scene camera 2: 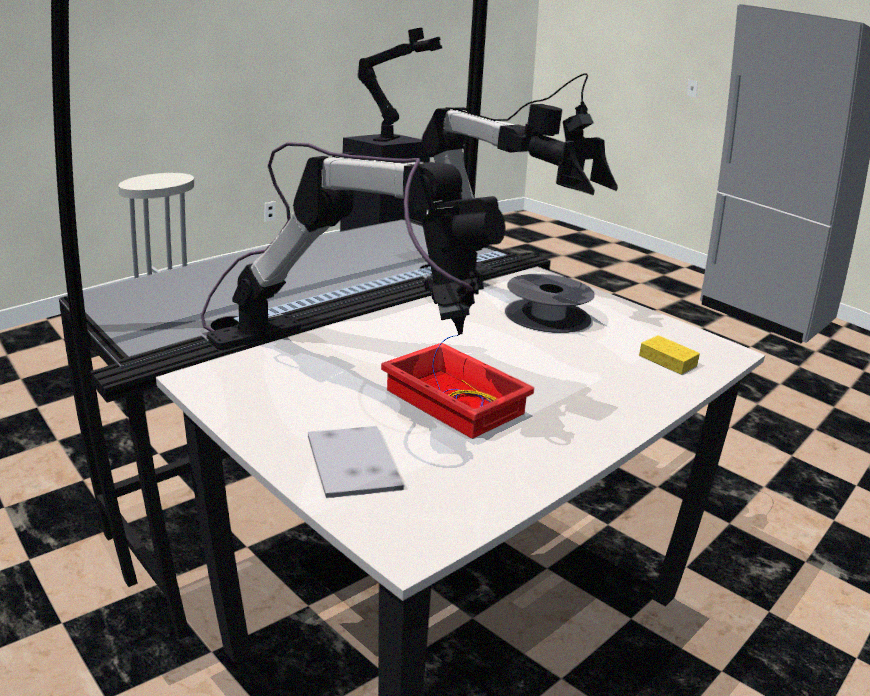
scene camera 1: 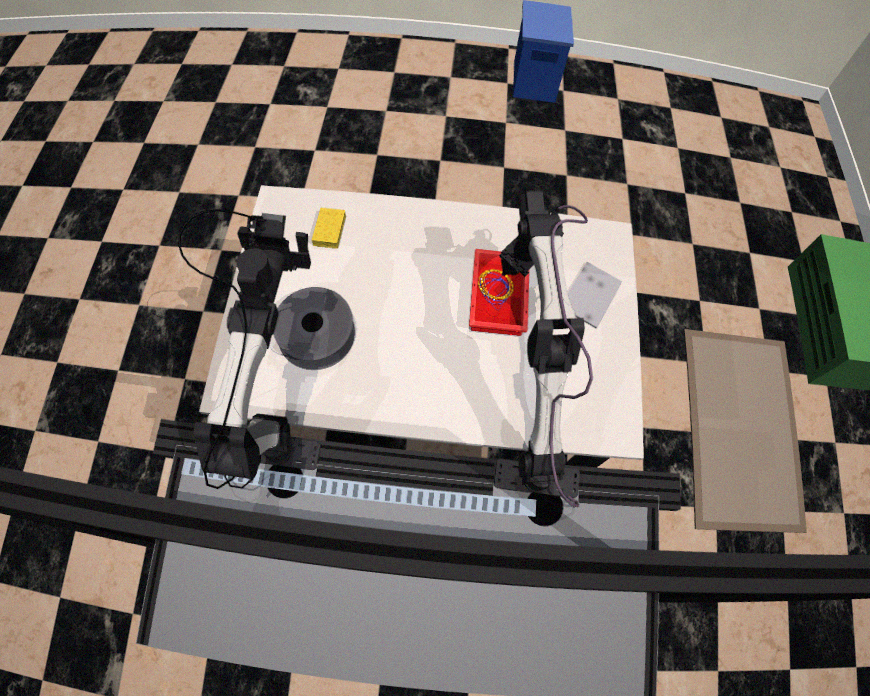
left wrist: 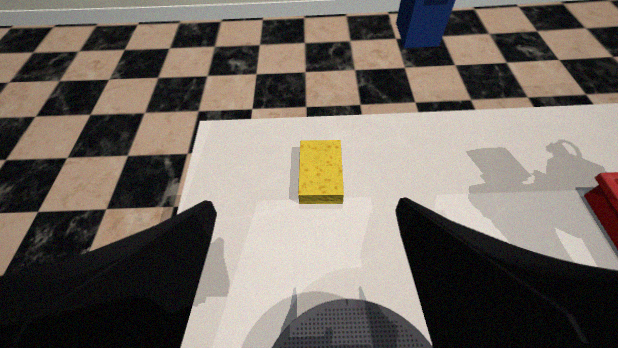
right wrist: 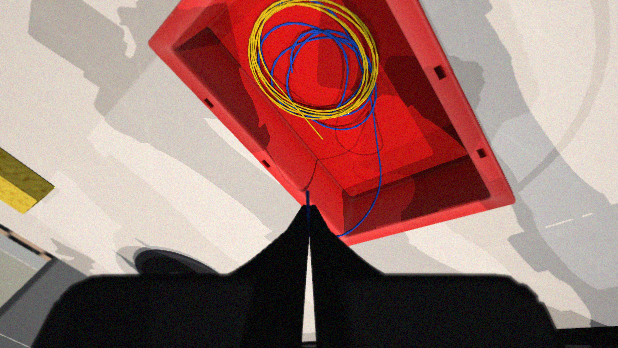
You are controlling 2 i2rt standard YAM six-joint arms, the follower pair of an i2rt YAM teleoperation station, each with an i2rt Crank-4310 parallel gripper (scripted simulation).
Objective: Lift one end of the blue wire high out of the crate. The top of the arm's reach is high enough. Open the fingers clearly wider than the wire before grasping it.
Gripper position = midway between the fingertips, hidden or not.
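My left gripper (scene camera 2: 605, 190) is visible to me, and so is my right gripper (scene camera 1: 504, 273). I see a yellow sponge (scene camera 2: 680, 359), and scene camera 1 gives me the sponge (scene camera 1: 327, 233) too, while in the left wrist view I find the sponge (left wrist: 320, 168) once more. There is a red crate (scene camera 2: 451, 366), with the crate (scene camera 1: 514, 311) visible in scene camera 1 and the crate (right wrist: 428, 177) in the right wrist view. A dark spool (scene camera 1: 313, 323) is here as well; scene camera 2 shows me the spool (scene camera 2: 564, 293), and the right wrist view also has the spool (right wrist: 151, 261).
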